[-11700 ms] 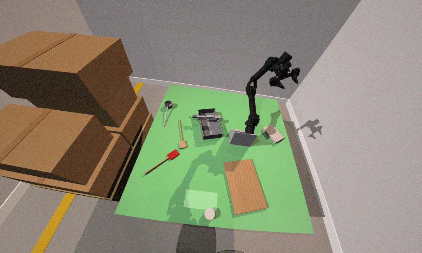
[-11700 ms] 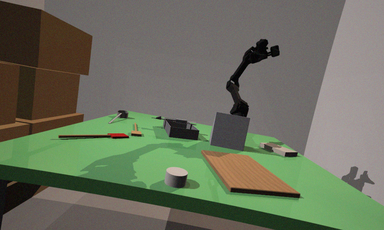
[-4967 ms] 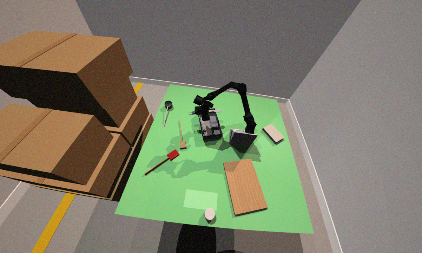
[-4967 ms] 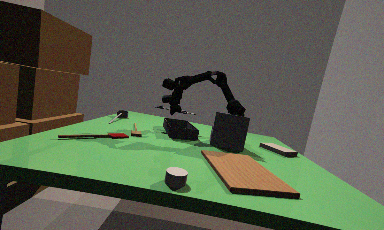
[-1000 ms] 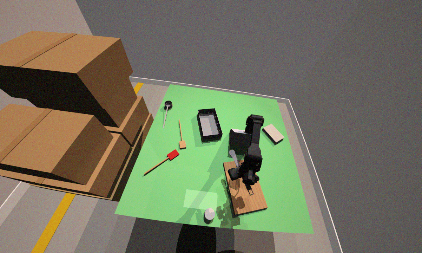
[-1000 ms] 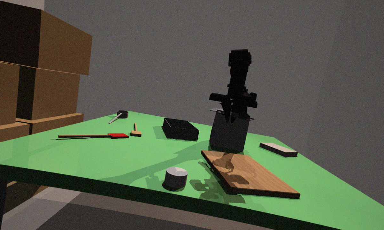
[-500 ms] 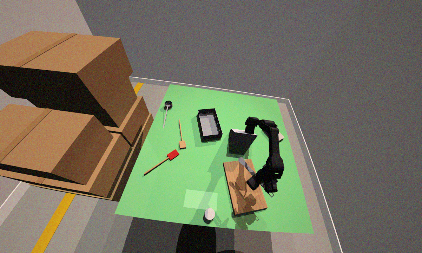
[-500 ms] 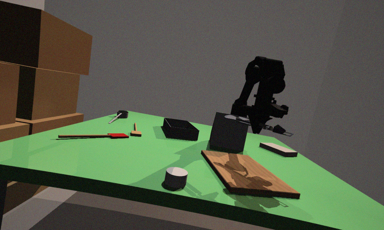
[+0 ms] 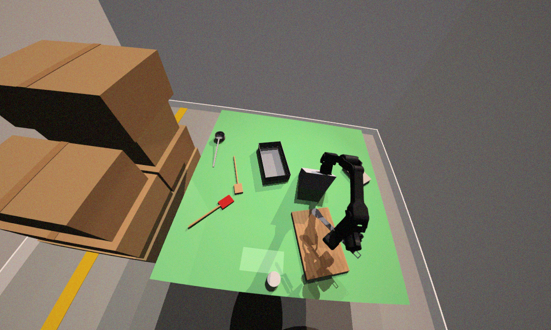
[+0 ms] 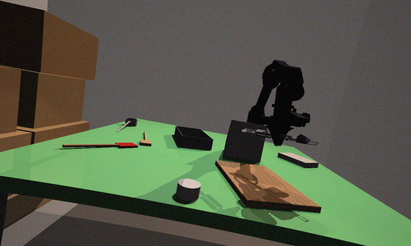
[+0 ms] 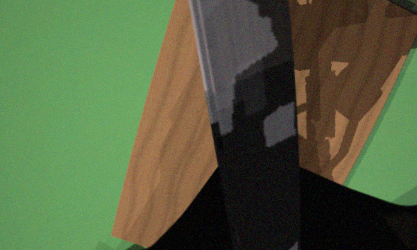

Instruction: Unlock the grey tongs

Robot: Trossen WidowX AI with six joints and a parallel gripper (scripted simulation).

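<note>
The wooden board is 4 cm ahead of my gripper tip, 1 cm to the right of it and 14 cm below it. From my gripper tip the other things lie so: roasting tin (39 cm ahead, 49 cm to the right, 12 cm below); red spatula (66 cm ahead, 7 cm to the right, 14 cm below); flat block (24 cm behind, 53 cm to the right, 14 cm below).
</note>
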